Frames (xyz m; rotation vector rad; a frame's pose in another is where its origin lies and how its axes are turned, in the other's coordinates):
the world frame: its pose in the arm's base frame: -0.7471 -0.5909 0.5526 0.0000 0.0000 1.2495
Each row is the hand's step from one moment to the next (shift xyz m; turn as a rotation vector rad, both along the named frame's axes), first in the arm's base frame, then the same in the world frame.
Working: the arm's base frame: its pose in the world frame: 0.7966 -0.5223 -0.5526 0.0000 0.0000 -1.2495

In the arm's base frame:
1: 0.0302 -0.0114 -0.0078 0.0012 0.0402 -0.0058
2: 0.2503 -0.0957 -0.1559 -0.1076 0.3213 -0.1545
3: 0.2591 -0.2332 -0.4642 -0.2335 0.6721 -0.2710
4: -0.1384 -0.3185 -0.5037 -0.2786 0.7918 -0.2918
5: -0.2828 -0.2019 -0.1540 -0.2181 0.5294 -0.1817
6: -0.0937 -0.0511 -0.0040 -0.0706 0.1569 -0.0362
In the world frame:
1: -0.0013 -0.0323 -0.0078 0.0385 0.0116 -0.0058
2: -0.0118 -0.2677 -0.1559 0.2709 0.2036 -0.1545
3: -0.1394 -0.3195 -0.4642 0.5640 0.4338 -0.2710
4: -0.3459 0.0307 -0.5037 0.6633 0.5144 -0.2918
5: -0.2809 0.2046 -0.1540 0.4334 0.3741 -0.1817
6: -0.0781 0.0728 -0.0040 0.1266 0.1165 -0.0362

